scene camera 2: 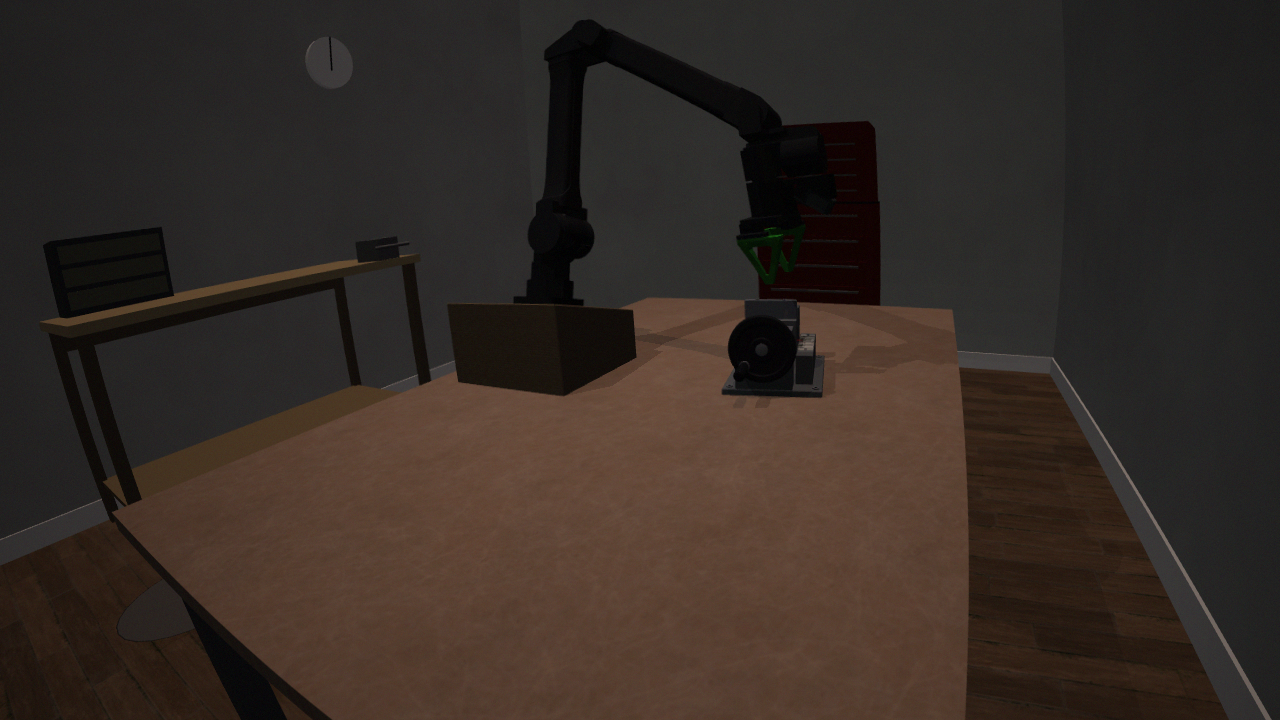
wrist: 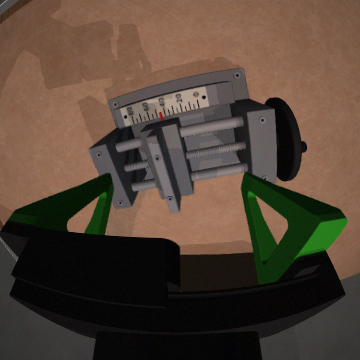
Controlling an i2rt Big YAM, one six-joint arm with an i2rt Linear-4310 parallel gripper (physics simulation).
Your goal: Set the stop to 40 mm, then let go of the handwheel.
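Places are measured from the arm's base along level axes (x ahead, y left, z up), in centimetres.
Where they show: gripper, fingertip midpoint: [scene camera 2: 779, 277] [wrist: 176, 179]; arm's base, link origin: [scene camera 2: 549, 306].
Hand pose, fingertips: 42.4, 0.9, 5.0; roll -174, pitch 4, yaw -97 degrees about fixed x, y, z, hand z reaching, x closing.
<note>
Things, the pixels of their top centre, and the offset from my fingertips, as dx, dy, dz. "spot": a spot on its surface instead. Level surfaces: height alone.
- black handwheel, surface spot: [wrist: 288, 140] [scene camera 2: 770, 322] spot: +0.6, -10.6, -4.9
- stop, surface spot: [wrist: 172, 162] spot: -1.7, +1.2, -6.8
- white scale, surface spot: [wrist: 188, 100] spot: +4.1, -1.1, -10.6
- device's base plate, surface spot: [wrist: 175, 85] spot: +6.0, +0.5, -15.1
- table, surface height: dz -16.1
The black handwheel [scene camera 2: 775, 334] [wrist: 288, 140] is on the end of the grey stop device, at the right in the wrist view; its crank knob [scene camera 2: 742, 369] is low on the left in the scene view. The stop [wrist: 172, 162] is a grey block on two rods and a screw. Its red pointer [wrist: 161, 117] stands at the 40 mark of the white scale [wrist: 188, 100]. My gripper [scene camera 2: 781, 274] [wrist: 176, 179] is open and empty, above the device and apart from the handwheel.
The device's base plate [scene camera 2: 816, 388] [wrist: 175, 85] rests on the table [scene camera 2: 572, 537]. A brown box [scene camera 2: 507, 349] stands left of the device in the scene view. A side bench [scene camera 2: 241, 284] is at the left, and a red cabinet [scene camera 2: 856, 246] stands behind the table.
</note>
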